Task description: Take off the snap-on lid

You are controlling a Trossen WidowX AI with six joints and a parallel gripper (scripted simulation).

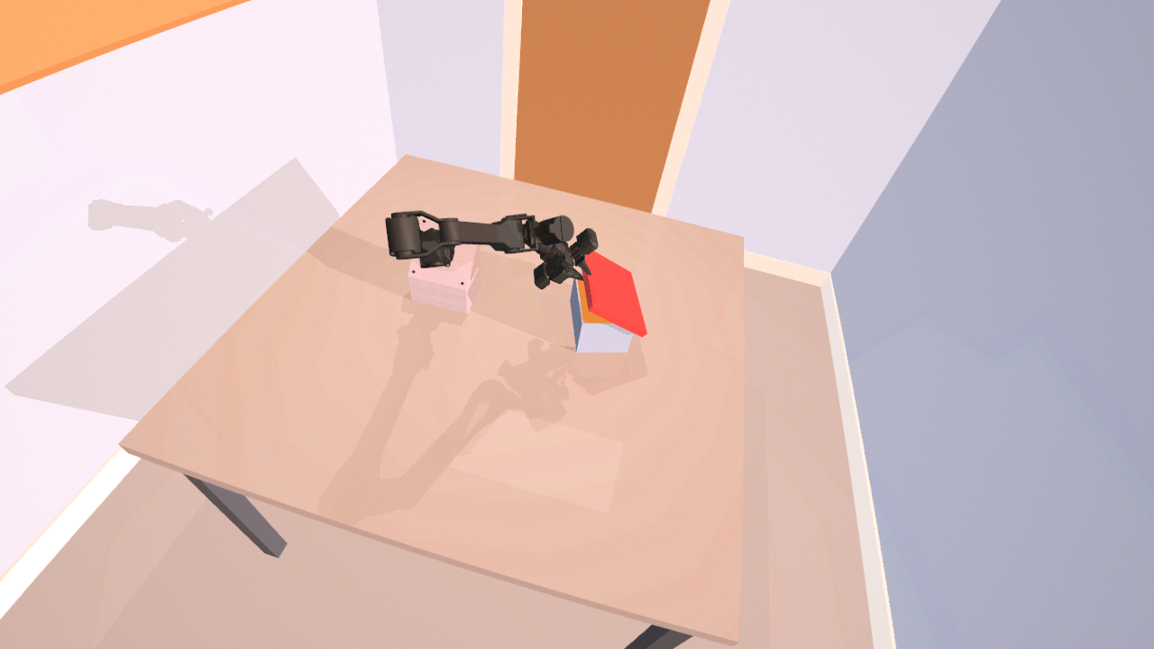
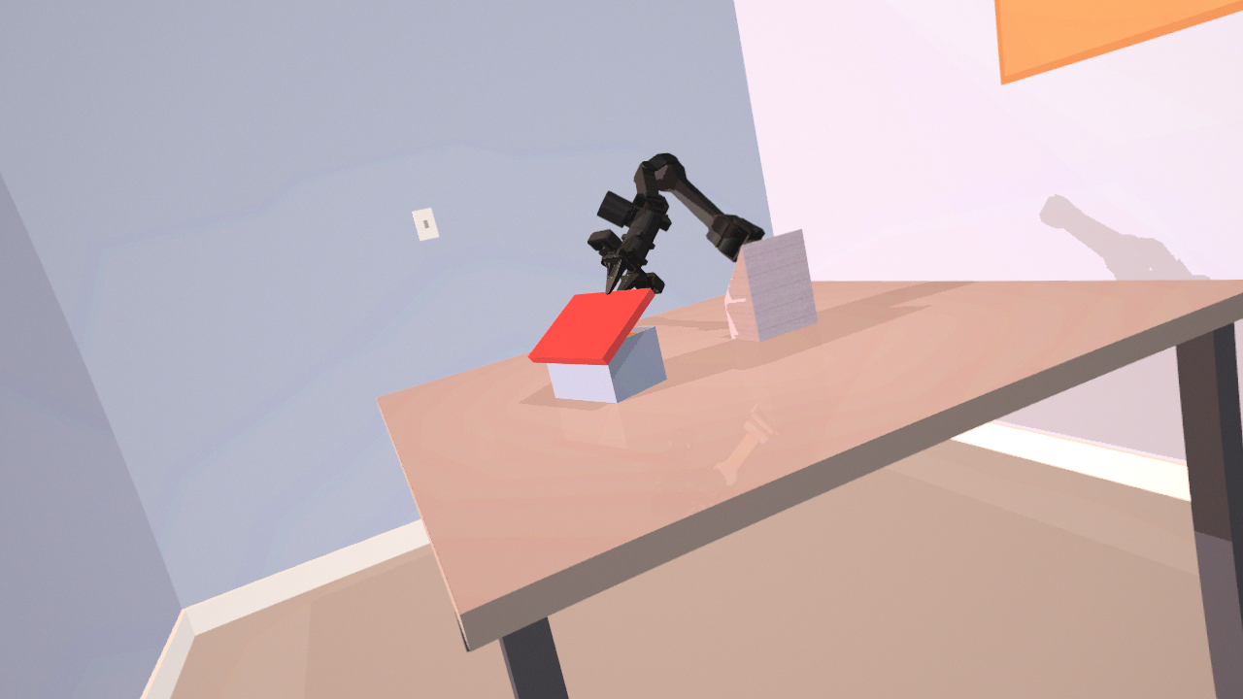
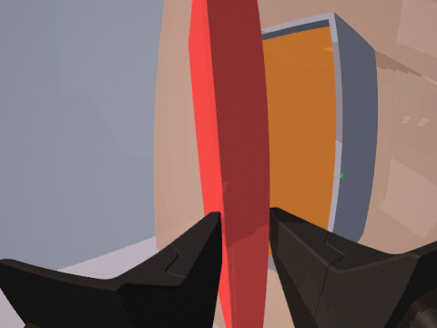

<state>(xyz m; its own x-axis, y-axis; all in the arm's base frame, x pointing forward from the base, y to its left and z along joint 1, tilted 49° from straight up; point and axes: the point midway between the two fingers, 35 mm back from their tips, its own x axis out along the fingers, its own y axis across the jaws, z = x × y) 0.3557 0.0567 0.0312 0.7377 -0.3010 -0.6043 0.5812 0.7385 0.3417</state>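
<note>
Now: gripper tip 70 mm short of the red lid, 40 mm above it and 20 mm to the right of it. From my gripper tip the other things lie so: grey storage box 120 mm below, 50 mm ahead, 10 mm to the left.
</note>
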